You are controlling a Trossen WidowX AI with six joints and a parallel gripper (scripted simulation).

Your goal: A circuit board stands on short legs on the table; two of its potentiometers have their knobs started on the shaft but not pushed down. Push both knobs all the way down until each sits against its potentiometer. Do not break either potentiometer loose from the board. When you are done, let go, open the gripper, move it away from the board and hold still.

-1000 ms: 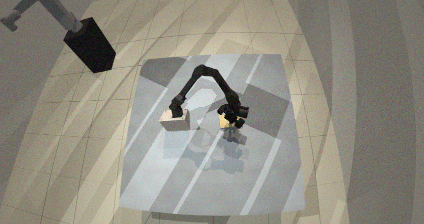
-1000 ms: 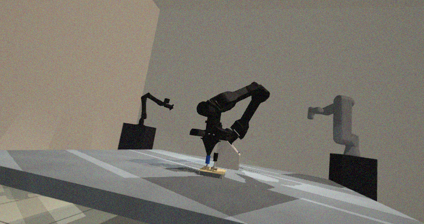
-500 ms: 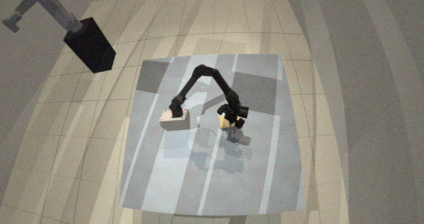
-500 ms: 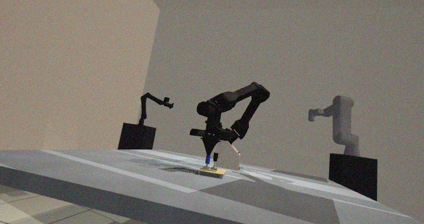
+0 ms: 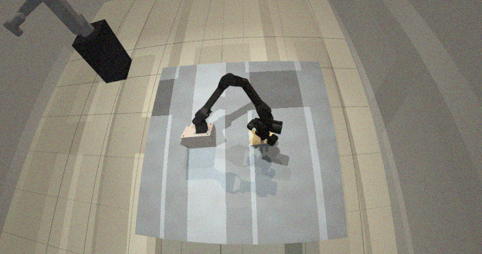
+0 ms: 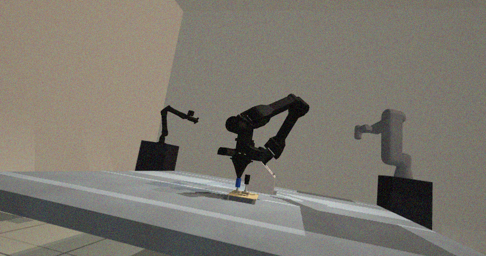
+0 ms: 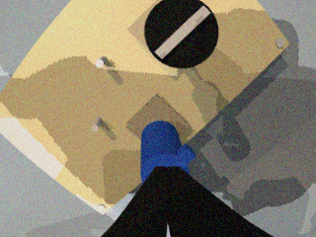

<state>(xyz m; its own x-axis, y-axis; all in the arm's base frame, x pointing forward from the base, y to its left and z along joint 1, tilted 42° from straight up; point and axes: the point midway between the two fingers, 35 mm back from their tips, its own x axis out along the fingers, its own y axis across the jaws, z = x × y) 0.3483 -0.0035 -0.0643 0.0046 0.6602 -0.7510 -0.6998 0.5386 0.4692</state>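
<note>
My gripper tip is 1 cm above the blue knob.
</note>
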